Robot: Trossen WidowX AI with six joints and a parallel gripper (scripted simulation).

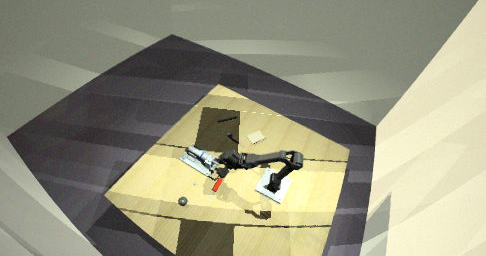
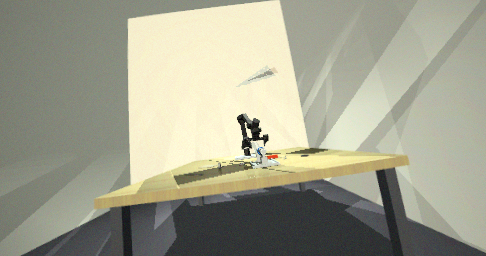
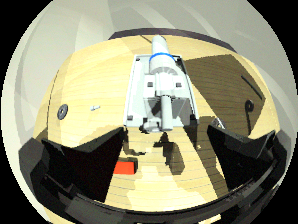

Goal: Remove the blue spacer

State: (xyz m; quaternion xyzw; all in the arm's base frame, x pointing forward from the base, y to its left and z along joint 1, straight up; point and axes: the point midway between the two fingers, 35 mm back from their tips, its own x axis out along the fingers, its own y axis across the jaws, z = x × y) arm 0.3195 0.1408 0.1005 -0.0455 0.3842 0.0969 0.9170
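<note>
Now: gripper tip 10 cm short of the long pale shaft, 2 cm to the right of it and 2 cm above it. Round my gripper tip: thin bar 37 cm to the right, 27 cm ahead, 9 cm below; blue spacer 12 cm ahead, 2 cm to the left, 2 cm below; paper slip 40 cm to the right, 9 cm below, 1 cm behind.
</note>
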